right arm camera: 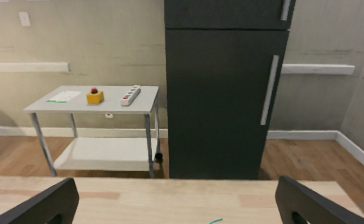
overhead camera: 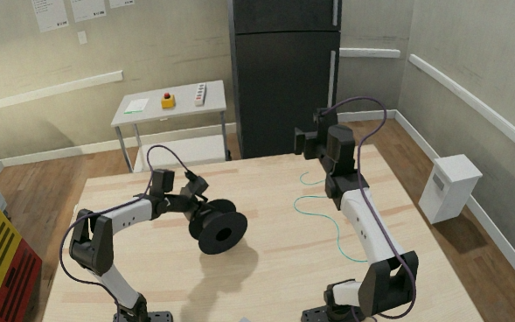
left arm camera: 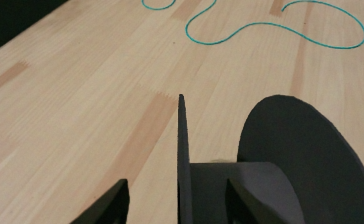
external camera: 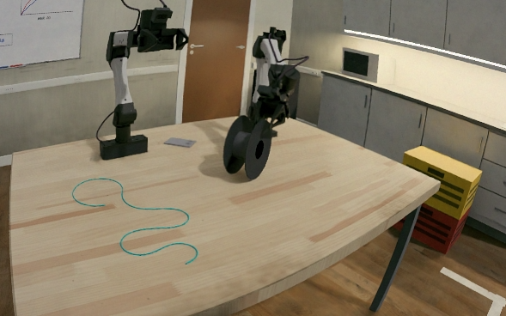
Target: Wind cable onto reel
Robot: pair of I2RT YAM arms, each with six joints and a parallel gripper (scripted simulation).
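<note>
My left hand is 80 mm above the black reel, 30 mm past it and 20 mm to the left of it. The rest, counted from my left hand: flat grey plate: 400 mm behind, 170 mm below, 110 mm to the right.
</note>
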